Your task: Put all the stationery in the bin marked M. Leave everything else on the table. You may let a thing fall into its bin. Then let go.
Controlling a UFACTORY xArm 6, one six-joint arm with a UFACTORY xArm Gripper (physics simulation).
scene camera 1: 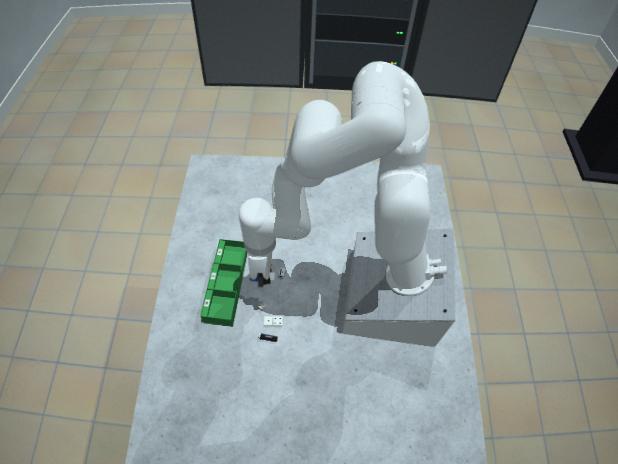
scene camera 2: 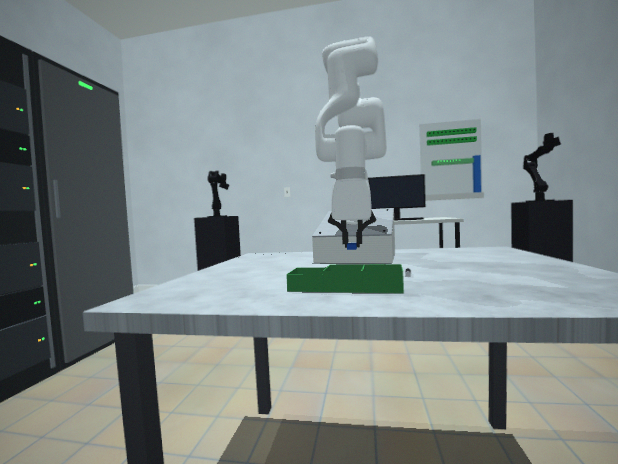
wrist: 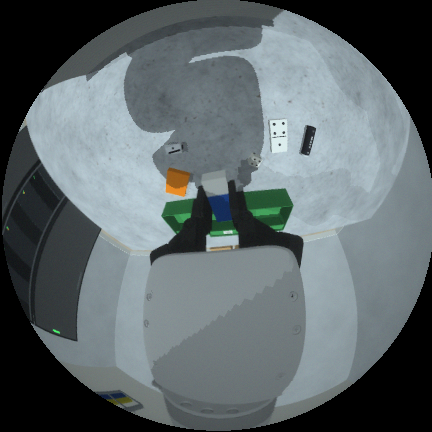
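Where they show: gripper, fingertip midpoint: point(scene camera 1: 265, 277) point(scene camera 2: 352, 246) point(wrist: 218, 192); arm's base at its link origin: point(scene camera 1: 410, 274).
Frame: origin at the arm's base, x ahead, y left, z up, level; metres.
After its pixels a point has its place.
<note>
My gripper point(scene camera 1: 262, 280) {y 0.000, x 0.376, z -0.066 m} point(scene camera 2: 352, 242) {y 0.000, x 0.376, z -0.066 m} point(wrist: 218, 192) {y 0.000, x 0.376, z -0.066 m} is shut on a blue-and-white eraser point(scene camera 1: 254, 279) point(scene camera 2: 352, 246) {y 0.003, x 0.416, z -0.060 m} point(wrist: 220, 207) {y -0.001, x 0.390, z -0.055 m} and holds it above the table, beside the green bins. A small grey sharpener point(scene camera 1: 281, 273) {y -0.054, x 0.339, z -0.135 m} point(wrist: 173, 149) {y -0.059, x 0.339, z -0.135 m} lies on the table. An orange block point(scene camera 1: 271, 265) {y -0.082, x 0.371, z -0.142 m} point(wrist: 177, 182) {y -0.080, x 0.398, z -0.136 m} lies near it, largely hidden by the arm in scene camera 1. The green bins point(scene camera 1: 217, 322) {y 0.114, x 0.497, z -0.129 m} point(scene camera 2: 345, 281) {y -0.007, x 0.534, z -0.122 m} point(wrist: 277, 197) {y 0.092, x 0.455, z -0.121 m} are three joined compartments with small white labels. The letters are too small to read, so I cannot tell which is M.
A die point(scene camera 1: 261, 306) {y 0.056, x 0.384, z -0.130 m} point(wrist: 255, 160) {y 0.053, x 0.380, z -0.130 m}, a white domino point(scene camera 1: 273, 321) {y 0.094, x 0.347, z -0.139 m} point(wrist: 278, 135) {y 0.091, x 0.347, z -0.139 m} and a black cylinder point(scene camera 1: 268, 337) {y 0.143, x 0.356, z -0.132 m} point(wrist: 308, 140) {y 0.138, x 0.353, z -0.133 m} lie in a line on the table point(scene camera 1: 280, 400) {y 0.306, x 0.310, z -0.146 m}. The robot's grey base block point(scene camera 1: 395, 327) {y 0.126, x 0.034, z -0.053 m} stands on the opposite side from the bins.
</note>
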